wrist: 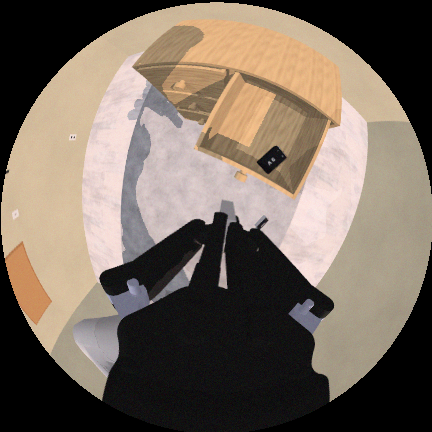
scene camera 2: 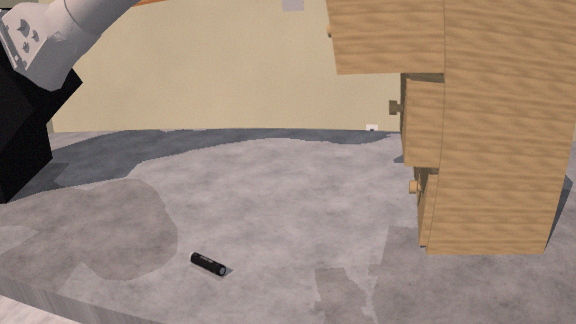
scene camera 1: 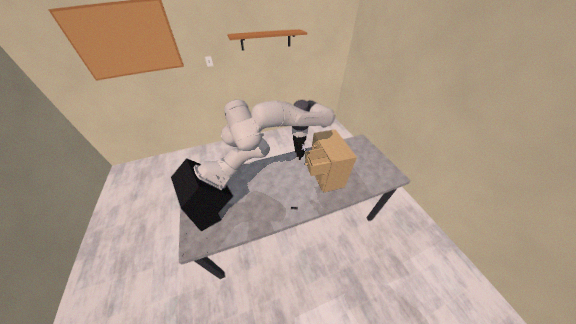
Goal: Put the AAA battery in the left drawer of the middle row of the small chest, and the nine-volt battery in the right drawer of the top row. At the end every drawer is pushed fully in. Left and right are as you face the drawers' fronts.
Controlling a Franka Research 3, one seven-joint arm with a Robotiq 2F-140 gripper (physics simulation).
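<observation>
The small wooden chest [scene camera 1: 342, 159] [scene camera 2: 500, 130] [wrist: 260, 47] has its top right drawer [scene camera 1: 320, 168] [scene camera 2: 390, 45] [wrist: 252, 112] pulled far out. The nine-volt battery [wrist: 271, 159], black, lies inside it near the front. In scene camera 2, the middle right drawer [scene camera 2: 422, 122] sticks partly out and the bottom right drawer [scene camera 2: 429, 210] slightly. Left-column fronts show in the wrist view; how fully they are in is unclear. The AAA battery [scene camera 1: 294, 208] [scene camera 2: 208, 264], black, lies on the table; a small piece beside the fingers in the wrist view may be it. My gripper [scene camera 1: 300, 158] [wrist: 225, 209] is shut, empty, before the open drawer's front.
The grey table [scene camera 1: 270, 225] [scene camera 2: 280, 200] bears the chest and the arm's black base [scene camera 1: 200, 197] [scene camera 2: 22, 115]. The drawer's knob [wrist: 240, 176] stands out toward the fingers. The arm reaches over from the base to the chest's front. A wall shelf [scene camera 1: 267, 34] is behind.
</observation>
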